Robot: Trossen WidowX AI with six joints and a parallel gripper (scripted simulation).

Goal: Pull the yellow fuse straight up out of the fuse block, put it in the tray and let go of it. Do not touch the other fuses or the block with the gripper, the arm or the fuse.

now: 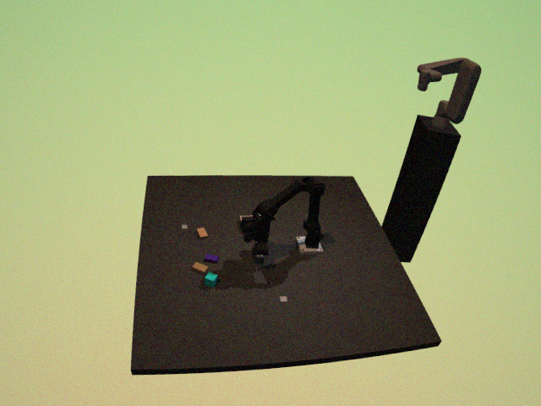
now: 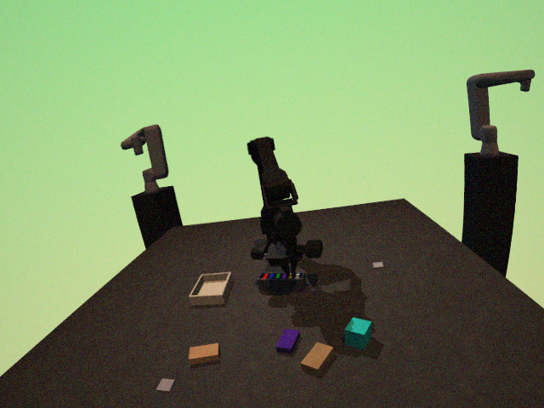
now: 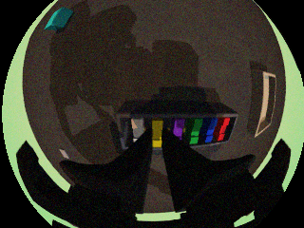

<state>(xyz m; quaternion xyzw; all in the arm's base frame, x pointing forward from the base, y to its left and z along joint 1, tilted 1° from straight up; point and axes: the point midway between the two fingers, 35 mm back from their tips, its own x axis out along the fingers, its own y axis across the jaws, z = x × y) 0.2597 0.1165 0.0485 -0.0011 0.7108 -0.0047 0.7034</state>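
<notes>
Now: the beige tray 4 cm ahead of my gripper tip, 24 cm to the right of it and 3 cm below it. From my gripper tip the other things lie so: purple block (22 cm ahead, 4 cm to the left, 3 cm below); teal cube (21 cm ahead, 19 cm to the left, 2 cm below); yellow fuse (1 cm below).
</notes>
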